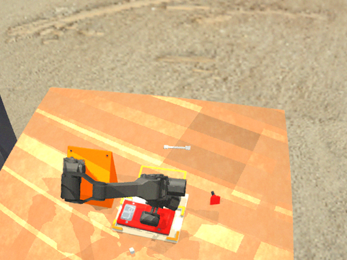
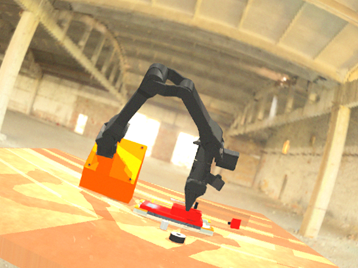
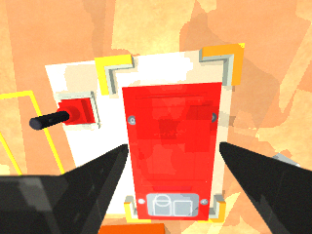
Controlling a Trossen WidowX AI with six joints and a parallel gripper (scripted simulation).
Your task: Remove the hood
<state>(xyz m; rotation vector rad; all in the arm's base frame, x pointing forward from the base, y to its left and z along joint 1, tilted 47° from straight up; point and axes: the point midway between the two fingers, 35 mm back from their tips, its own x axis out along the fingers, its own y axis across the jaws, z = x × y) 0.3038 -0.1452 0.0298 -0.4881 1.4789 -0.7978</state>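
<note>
The red hood panel is 1 cm below my gripper tip. Also, from my gripper tip: white rod (39 cm to the left, 5 cm below, 5 cm ahead); then ring (22 cm to the right, 5 cm behind, 4 cm below).
</note>
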